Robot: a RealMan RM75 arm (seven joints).
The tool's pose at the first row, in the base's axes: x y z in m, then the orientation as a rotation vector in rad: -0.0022, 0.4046, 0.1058, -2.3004, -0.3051, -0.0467
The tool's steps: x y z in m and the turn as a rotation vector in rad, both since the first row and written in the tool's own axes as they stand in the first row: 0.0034, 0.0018, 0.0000, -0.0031, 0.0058, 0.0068; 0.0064, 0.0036, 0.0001, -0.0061, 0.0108, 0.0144; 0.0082, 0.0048, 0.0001, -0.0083, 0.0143, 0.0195; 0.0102, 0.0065, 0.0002, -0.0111, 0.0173, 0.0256; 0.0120, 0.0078, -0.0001, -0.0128, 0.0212, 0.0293; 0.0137, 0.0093, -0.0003, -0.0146, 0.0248, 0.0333; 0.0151, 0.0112, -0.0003, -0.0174, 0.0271, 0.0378; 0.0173, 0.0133, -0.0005, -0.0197, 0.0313, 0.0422; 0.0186, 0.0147, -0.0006, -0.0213, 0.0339, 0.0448; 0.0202, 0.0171, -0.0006, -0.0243, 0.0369, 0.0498; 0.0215, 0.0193, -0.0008, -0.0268, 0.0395, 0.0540; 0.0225, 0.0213, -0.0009, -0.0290, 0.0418, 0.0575; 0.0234, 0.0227, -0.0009, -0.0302, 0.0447, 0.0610; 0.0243, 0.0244, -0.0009, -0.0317, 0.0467, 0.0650
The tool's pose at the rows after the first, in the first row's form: 0.0015, 0.4041, 0.1049, -2.3039, -0.2944, -0.0504; 0.0048, 0.4036, 0.1040, -2.3075, -0.2832, -0.0528; 0.0069, 0.4032, 0.1033, -2.3100, -0.2756, -0.0546; 0.0092, 0.4026, 0.1023, -2.3133, -0.2671, -0.0555; 0.0113, 0.4019, 0.1018, -2.3151, -0.2609, -0.0584; 0.0133, 0.4011, 0.1011, -2.3170, -0.2545, -0.0608; 0.0151, 0.4002, 0.0999, -2.3201, -0.2481, -0.0616; 0.0177, 0.3991, 0.0988, -2.3225, -0.2410, -0.0646; 0.0193, 0.3984, 0.0980, -2.3242, -0.2366, -0.0665; 0.0214, 0.3971, 0.0965, -2.3274, -0.2294, -0.0680; 0.0232, 0.3958, 0.0952, -2.3301, -0.2232, -0.0692; 0.0247, 0.3946, 0.0940, -2.3325, -0.2180, -0.0705; 0.0259, 0.3939, 0.0931, -2.3337, -0.2125, -0.0722; 0.0271, 0.3930, 0.0920, -2.3354, -0.2069, -0.0728
